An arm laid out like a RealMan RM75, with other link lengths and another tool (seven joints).
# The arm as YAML. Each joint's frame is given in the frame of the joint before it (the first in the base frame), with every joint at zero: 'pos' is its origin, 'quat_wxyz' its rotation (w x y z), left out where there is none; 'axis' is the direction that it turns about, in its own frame. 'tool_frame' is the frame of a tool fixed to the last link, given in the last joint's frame.
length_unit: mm
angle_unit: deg
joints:
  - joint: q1
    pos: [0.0, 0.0, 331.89]
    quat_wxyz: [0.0, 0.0, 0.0, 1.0]
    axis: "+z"
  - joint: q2
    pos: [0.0, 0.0, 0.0]
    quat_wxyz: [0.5, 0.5, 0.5, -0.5]
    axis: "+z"
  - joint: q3
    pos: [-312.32, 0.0, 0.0]
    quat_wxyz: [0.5, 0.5, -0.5, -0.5]
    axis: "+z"
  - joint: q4
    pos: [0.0, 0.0, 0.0]
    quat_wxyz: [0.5, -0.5, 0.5, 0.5]
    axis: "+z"
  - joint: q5
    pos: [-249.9, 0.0, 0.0]
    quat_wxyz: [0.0, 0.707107, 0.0, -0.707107]
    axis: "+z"
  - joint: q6
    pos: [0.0, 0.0, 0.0]
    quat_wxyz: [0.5, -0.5, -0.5, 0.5]
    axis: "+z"
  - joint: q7
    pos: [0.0, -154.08, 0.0]
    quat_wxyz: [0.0, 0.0, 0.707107, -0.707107]
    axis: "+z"
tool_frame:
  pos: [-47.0, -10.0, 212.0]
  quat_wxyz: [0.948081, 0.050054, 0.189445, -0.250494]
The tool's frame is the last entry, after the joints.
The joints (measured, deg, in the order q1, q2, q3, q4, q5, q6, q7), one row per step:
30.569 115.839 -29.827 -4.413 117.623 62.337 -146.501
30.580 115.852 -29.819 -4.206 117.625 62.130 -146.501
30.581 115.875 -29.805 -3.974 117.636 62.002 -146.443
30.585 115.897 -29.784 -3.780 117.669 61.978 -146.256
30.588 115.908 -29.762 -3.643 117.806 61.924 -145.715
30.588 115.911 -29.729 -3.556 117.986 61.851 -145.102
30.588 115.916 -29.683 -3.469 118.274 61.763 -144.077
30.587 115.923 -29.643 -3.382 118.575 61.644 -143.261
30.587 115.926 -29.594 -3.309 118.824 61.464 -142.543
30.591 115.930 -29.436 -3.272 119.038 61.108 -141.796
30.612 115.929 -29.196 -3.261 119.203 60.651 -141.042
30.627 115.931 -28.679 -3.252 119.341 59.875 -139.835
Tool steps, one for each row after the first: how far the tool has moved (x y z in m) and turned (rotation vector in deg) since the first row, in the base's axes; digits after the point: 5 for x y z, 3 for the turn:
0.00139 -0.00074 -0.00198 -0.192 0.102 -0.278
0.00236 -0.00164 -0.00405 -0.376 0.309 -0.520
0.00256 -0.00234 -0.00553 -0.498 0.654 -0.683
0.00280 -0.00269 -0.00614 -0.548 1.344 -0.958
0.00319 -0.00277 -0.00608 -0.534 2.089 -1.266
0.00352 -0.00273 -0.00561 -0.477 3.294 -1.710
0.00420 -0.00266 -0.00512 -0.398 4.296 -2.144
0.00527 -0.00260 -0.00479 -0.345 5.156 -2.592
0.00743 -0.00236 -0.00421 -0.262 6.021 -3.217
0.01010 -0.00190 -0.00344 -0.160 6.869 -3.923
0.01487 -0.00136 -0.00225 0.014 8.222 -5.111

